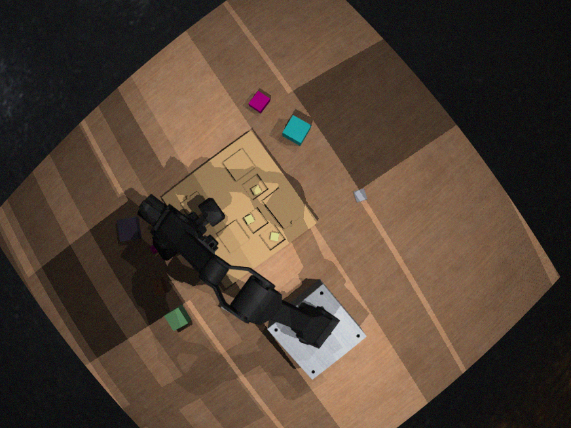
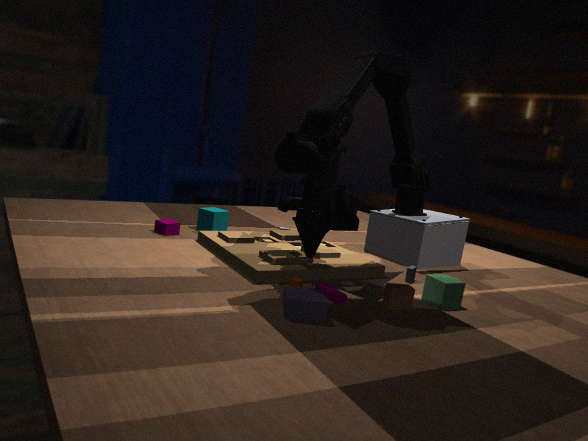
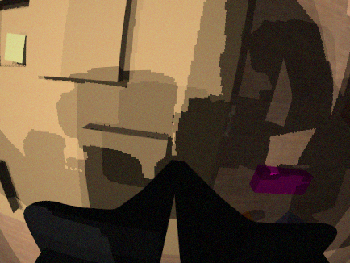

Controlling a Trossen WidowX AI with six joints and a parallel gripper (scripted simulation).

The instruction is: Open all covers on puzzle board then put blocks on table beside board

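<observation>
Right now the tan puzzle board is 2 cm behind my gripper tip, 13 cm to the right of it and 2 cm below it. From my gripper tip the other things lie so: brown block (8 cm behind, 17 cm to the left, 2 cm below); orange block (7 cm ahead, 10 cm to the left, 2 cm below); magenta bar (1 cm ahead, 11 cm to the left, 3 cm below).
</observation>
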